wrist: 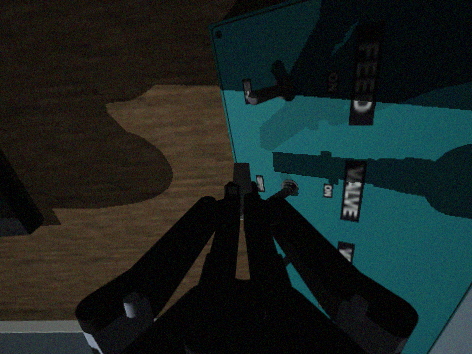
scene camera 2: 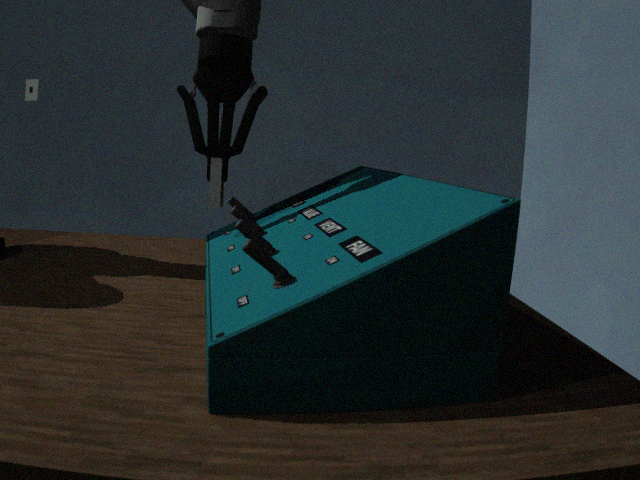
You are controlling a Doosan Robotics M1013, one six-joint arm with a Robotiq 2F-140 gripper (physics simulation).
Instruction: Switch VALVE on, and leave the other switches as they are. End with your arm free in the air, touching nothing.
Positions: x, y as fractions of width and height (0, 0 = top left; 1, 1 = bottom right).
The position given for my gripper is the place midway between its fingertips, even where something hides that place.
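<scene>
You'd see my gripper (scene camera 2: 0.34, 0.43) if you were looking at this, and the wrist view has my gripper (wrist: 0.51, 0.49) too.
</scene>
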